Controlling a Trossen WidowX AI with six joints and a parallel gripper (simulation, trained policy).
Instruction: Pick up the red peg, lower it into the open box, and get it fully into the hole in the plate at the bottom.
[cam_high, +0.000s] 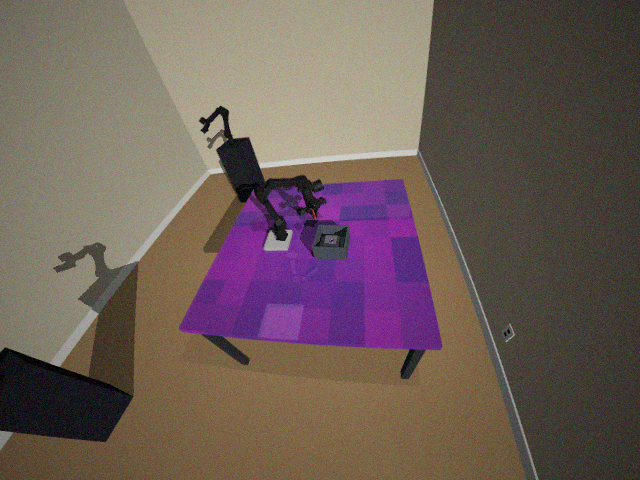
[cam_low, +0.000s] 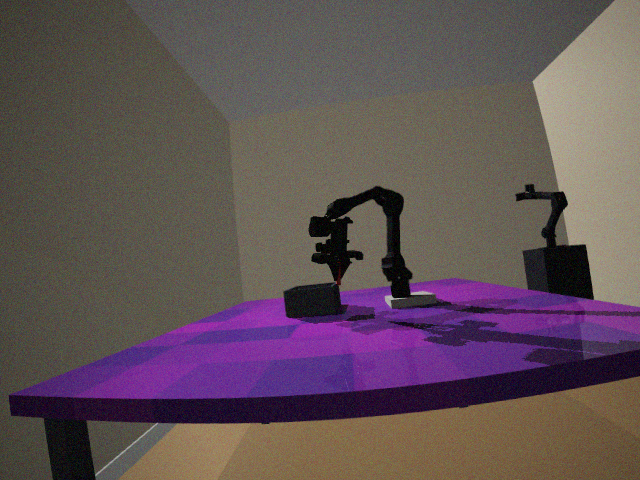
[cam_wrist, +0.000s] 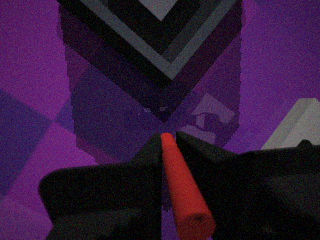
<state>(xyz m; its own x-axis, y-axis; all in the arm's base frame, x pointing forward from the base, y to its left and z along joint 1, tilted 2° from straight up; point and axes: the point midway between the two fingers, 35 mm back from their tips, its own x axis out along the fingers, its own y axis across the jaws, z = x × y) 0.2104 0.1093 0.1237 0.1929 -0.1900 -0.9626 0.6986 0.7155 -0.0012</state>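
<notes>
My gripper tip is now 130 mm short of the grey plate, 130 mm to the left of it and 70 mm above it. From my gripper tip the other things lie so: dark box: 130 mm ahead, 130 mm to the right, 90 mm below; red peg: 10 mm behind, 10 mm to the left, 30 mm above.
</notes>
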